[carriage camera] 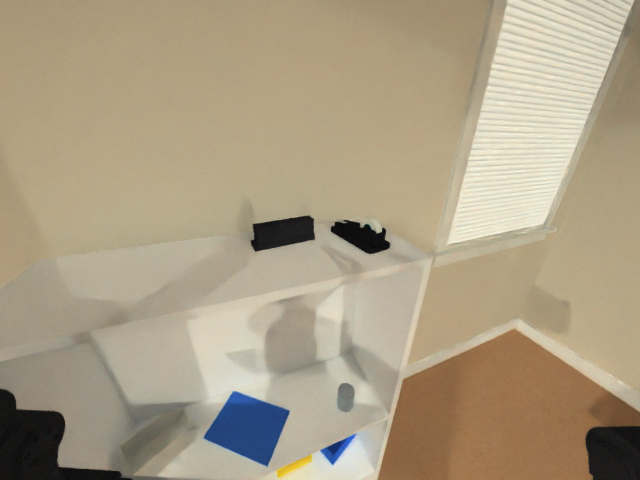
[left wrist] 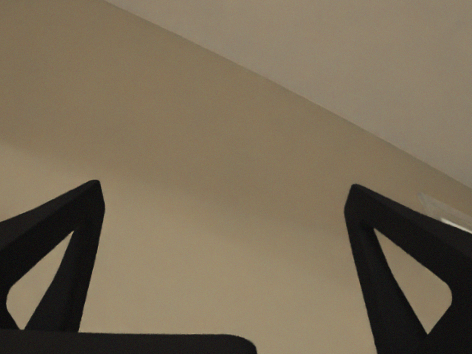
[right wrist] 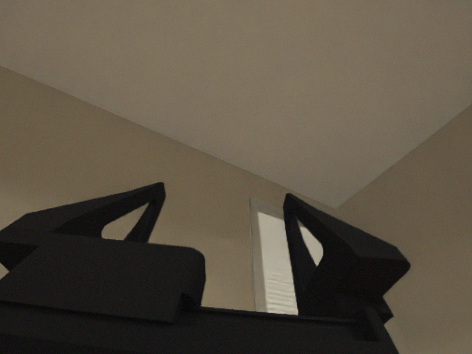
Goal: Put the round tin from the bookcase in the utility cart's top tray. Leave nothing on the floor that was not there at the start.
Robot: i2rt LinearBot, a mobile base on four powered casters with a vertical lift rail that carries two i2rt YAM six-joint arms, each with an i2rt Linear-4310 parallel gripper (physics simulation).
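Places are measured from the left arm's base along level axes (x ahead, y left, z up), in metres.
Pixels of known places: left gripper, fingertip midpoint: [left wrist: 227,195]; right gripper, fingertip midpoint: [right wrist: 224,194].
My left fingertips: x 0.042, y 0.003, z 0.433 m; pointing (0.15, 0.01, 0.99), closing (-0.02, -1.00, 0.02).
Observation:
Ahead of a thing's pixels: the offset from my left fingertips to its top centre. "spot": to the spot under its first point.
A small grey-blue round tin {0.422 m right, 0.345 m ahead, 0.774 m down} [carriage camera: 345,397] stands upright at the right end of the middle shelf of the white bookcase [carriage camera: 417,315], in the carriage view. The utility cart does not show in these views. My left gripper [left wrist: 227,195] is open and empty, with its fingers against the wall in the left wrist view. My right gripper [right wrist: 224,194] is open and empty, with its fingers against the wall and ceiling in the right wrist view. Neither gripper is near the tin. Dark parts of both arms show at the lower corners of the carriage view.
A flat blue item {0.119 m right, 0.273 m ahead, 0.836 m down} [carriage camera: 248,427] and a grey open box {spot: 0.128 m left, 0.214 m ahead, 0.832 m down} [carriage camera: 157,441] share the tin's shelf. A yellow item {0.229 m right, 0.355 m ahead, 1.183 m down} [carriage camera: 294,466] and a blue box {0.412 m right, 0.424 m ahead, 1.153 m down} [carriage camera: 338,448] are below. A black block {0.242 m right, 0.382 m ahead, 0.214 m down} [carriage camera: 283,233] and a tape dispenser {0.426 m right, 0.411 m ahead, 0.198 m down} [carriage camera: 360,236] stand on top. A window {spot: 1.222 m right, 0.964 m ahead, 0.022 m up} [carriage camera: 537,124] is at the right.

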